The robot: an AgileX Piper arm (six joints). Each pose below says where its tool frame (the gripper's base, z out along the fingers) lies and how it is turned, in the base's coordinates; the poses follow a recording.
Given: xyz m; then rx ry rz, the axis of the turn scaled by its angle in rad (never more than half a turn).
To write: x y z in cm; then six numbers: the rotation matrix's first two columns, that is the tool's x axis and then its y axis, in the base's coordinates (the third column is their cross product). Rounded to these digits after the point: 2 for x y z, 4 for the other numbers.
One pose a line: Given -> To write
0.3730, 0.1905, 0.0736, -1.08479, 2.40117, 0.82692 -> 37.30, 19.05, 7.36, -0.6310, -0.5477, -0.5494, -0.7698, 0.5295, 0.3564
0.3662, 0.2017, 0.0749, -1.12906, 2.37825, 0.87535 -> 36.62, 20.17, 7.49, -0.6131, -0.5612, -0.5560, -0.7877, 0.4873, 0.3768
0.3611, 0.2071, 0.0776, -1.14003, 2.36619, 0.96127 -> 36.11, 20.71, 7.76, -0.6187, -0.5533, -0.5578, -0.7855, 0.4482, 0.4267
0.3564, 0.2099, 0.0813, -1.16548, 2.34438, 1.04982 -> 35.64, 20.99, 8.13, -0.6162, -0.5519, -0.5618, -0.7867, 0.3973, 0.4726
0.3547, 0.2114, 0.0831, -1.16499, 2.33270, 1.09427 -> 35.47, 21.14, 8.31, -0.6200, -0.5437, -0.5657, -0.7826, 0.3766, 0.4957
